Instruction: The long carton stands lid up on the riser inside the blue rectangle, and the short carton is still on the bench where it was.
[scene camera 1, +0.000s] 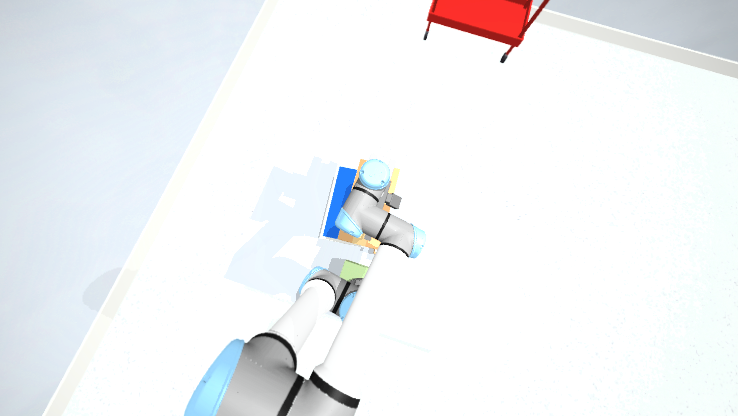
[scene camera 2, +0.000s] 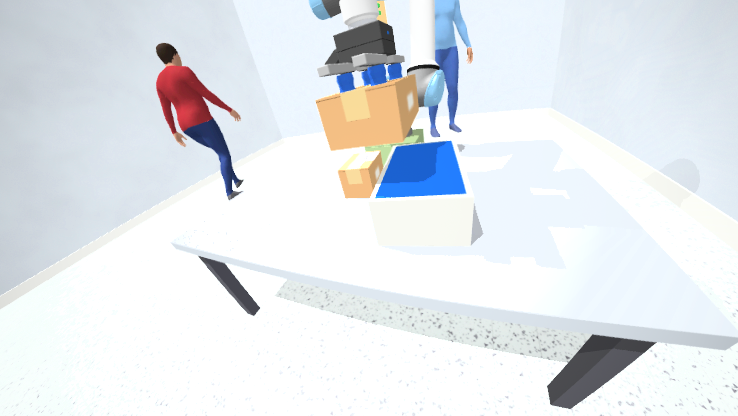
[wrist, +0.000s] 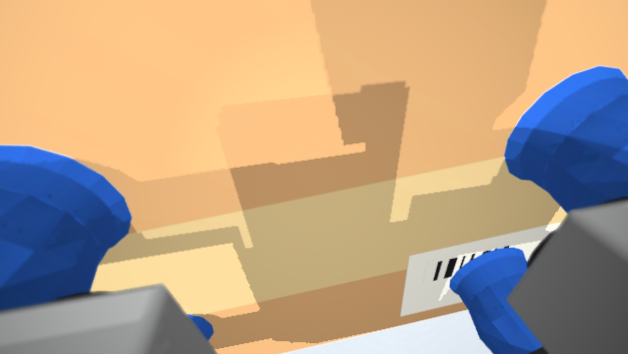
my suction head: holds a long carton (scene camera 2: 381, 114)
a short carton (scene camera 2: 359, 174): on the table
